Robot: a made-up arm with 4 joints. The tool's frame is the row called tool.
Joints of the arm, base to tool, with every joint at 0 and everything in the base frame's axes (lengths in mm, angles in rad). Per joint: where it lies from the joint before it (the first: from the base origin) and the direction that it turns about. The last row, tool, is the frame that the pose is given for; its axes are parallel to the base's.
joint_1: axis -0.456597 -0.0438 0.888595 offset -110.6 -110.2 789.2
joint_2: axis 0 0 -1 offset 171.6 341.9 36.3
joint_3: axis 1 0 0 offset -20.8 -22.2 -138.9
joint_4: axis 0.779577 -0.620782 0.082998 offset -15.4 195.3 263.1
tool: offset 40.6 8.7 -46
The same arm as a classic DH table. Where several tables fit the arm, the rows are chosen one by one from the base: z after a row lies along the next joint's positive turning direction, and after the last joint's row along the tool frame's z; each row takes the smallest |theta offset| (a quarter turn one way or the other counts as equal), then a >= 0, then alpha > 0; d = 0 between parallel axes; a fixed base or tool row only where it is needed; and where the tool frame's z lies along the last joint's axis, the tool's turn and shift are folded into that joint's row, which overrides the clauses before.
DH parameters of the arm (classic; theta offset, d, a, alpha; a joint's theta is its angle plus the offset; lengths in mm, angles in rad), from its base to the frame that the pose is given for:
base (fixed): -1.4752 555.5 99.1 0.4765
joint_1: 0 -180.6 -324 2.6651
joint_2: 0.0956 -291.6 22.2 1.5708
joint_3: 1.4379 161.4 -286.7 0.6768
joint_4: -1.4669 -227 -32.1 1.4877
tool (fixed): 2.2433 -48.2 0 0

